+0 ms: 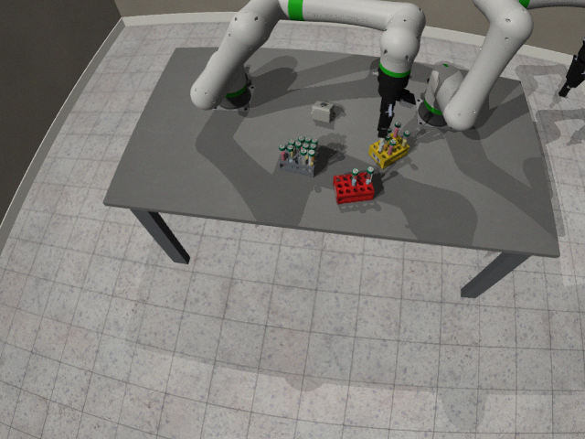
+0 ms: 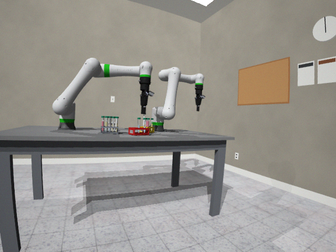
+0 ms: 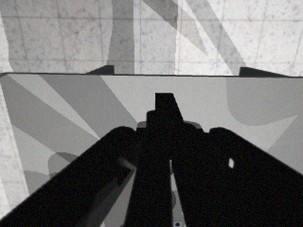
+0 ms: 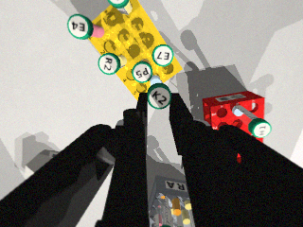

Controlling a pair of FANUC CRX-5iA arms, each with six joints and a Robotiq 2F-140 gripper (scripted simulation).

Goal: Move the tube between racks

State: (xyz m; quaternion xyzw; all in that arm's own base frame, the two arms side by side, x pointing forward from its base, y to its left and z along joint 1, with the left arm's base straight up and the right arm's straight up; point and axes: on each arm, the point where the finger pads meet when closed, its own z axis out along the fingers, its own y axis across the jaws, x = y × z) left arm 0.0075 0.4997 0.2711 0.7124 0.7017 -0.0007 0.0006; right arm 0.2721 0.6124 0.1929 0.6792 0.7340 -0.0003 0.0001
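The green-capped tube marked k2 lies 1 cm to the left of my right hand and 8 cm below it. Round my right hand: green-capped tube marked h1 (13 cm ahead, 3 cm to the right, 12 cm below); green-capped tube marked r4 (15 cm ahead, 8 cm to the right, 12 cm below); yellow rack RB (4 cm behind, 5 cm to the left, 17 cm below).
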